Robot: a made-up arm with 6 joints.
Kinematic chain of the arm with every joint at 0, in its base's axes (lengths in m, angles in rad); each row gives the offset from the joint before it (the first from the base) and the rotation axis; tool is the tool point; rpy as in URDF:
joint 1: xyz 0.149 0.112 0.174 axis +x
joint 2: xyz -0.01 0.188 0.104 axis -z
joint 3: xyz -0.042 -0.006 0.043 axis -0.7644 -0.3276 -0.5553
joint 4: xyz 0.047 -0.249 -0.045 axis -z
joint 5: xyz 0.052 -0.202 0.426 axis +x
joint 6: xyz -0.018 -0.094 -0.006 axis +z
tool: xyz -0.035 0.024 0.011 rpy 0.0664 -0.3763 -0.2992
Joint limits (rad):
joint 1: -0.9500..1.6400
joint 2: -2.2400..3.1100
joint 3: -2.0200..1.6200
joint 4: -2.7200..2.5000
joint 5: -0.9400..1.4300
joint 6: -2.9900..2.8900
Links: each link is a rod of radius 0.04 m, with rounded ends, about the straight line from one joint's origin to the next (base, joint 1, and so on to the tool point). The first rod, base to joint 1, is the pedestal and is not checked.
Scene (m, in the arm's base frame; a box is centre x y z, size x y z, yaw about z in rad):
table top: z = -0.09
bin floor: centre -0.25 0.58 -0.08 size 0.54 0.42 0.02 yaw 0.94
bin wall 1: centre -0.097 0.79 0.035 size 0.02 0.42 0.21 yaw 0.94
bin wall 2: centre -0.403 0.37 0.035 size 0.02 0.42 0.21 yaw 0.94
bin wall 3: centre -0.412 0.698 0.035 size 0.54 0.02 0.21 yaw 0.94
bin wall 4: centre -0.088 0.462 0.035 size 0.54 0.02 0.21 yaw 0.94
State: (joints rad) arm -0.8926 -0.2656 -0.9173 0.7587 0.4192 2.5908
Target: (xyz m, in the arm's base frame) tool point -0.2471 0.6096 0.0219
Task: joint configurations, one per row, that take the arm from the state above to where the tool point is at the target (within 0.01 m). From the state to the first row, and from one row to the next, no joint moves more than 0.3 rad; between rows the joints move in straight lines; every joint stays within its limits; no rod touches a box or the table.
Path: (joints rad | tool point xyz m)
1: -0.9008 -0.2284 -0.6336 0.9238 0.4437 2.5647 | 0.2947 0.0295 0.6245
2: -0.9090 -0.1912 -0.3500 1.0889 0.4682 2.5387 | 0.1151 0.1611 0.6910
3: -0.9172 -0.1540 -0.0663 1.2540 0.4928 2.5126 | -0.0571 0.3058 0.6667
4: -0.9254 -0.1169 0.2173 1.4191 0.5173 2.4865 | -0.1937 0.4399 0.5609
5: -0.9336 -0.0797 0.5010 1.5842 0.5418 2.4605 | -0.2748 0.5430 0.3967
6: -0.9418 -0.0425 0.7846 1.7493 0.5663 2.4344 | -0.2915 0.6011 0.2058
7: -0.9500 -0.0053 1.0683 1.9144 0.5908 2.4084 | -0.2471 0.6096 0.0219

